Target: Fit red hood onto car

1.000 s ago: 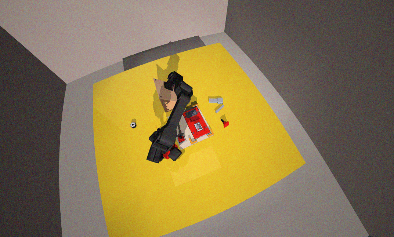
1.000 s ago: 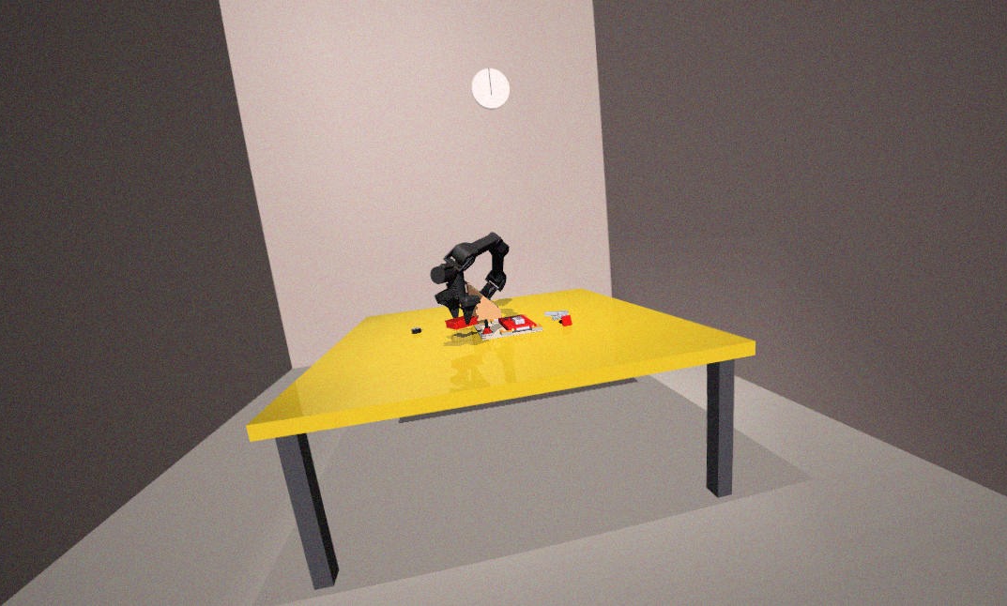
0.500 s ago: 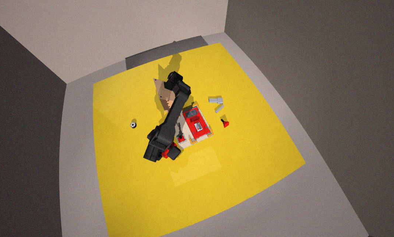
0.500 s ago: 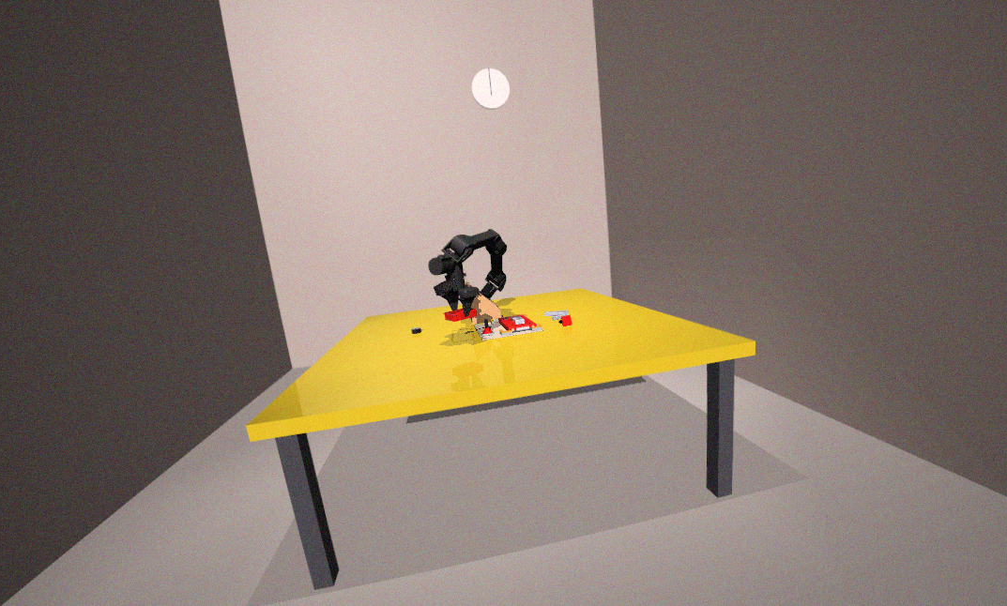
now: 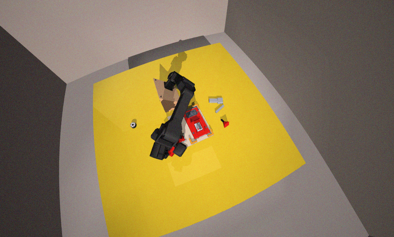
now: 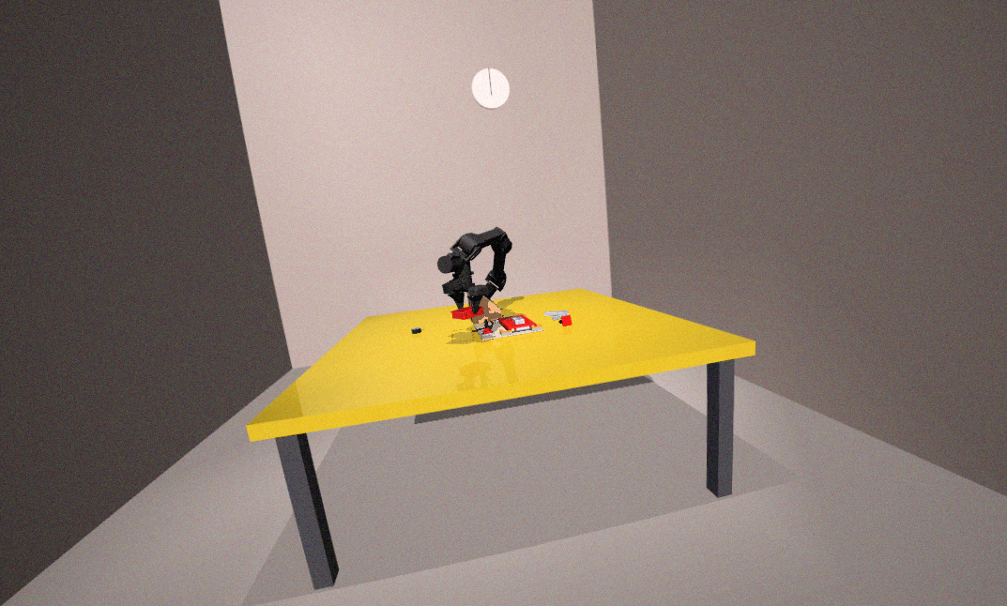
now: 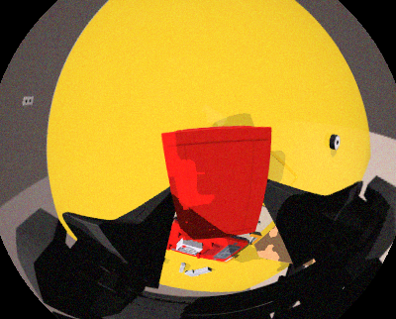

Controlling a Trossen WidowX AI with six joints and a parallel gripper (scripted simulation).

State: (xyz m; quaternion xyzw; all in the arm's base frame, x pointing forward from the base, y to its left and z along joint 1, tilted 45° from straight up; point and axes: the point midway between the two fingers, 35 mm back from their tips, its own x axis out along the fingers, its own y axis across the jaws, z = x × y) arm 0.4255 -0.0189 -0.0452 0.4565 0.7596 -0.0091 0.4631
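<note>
Right now my gripper tip is 110 mm past the grey engine block, 180 mm to the right of it and 80 mm above it. From my gripper tip the other things lie so: silver-black wheel: 240 mm behind, 250 mm to the right, 90 mm below; then red hood: 10 mm above; then pale jig plate: 130 mm behind, 140 mm to the left, 90 mm below.
</note>
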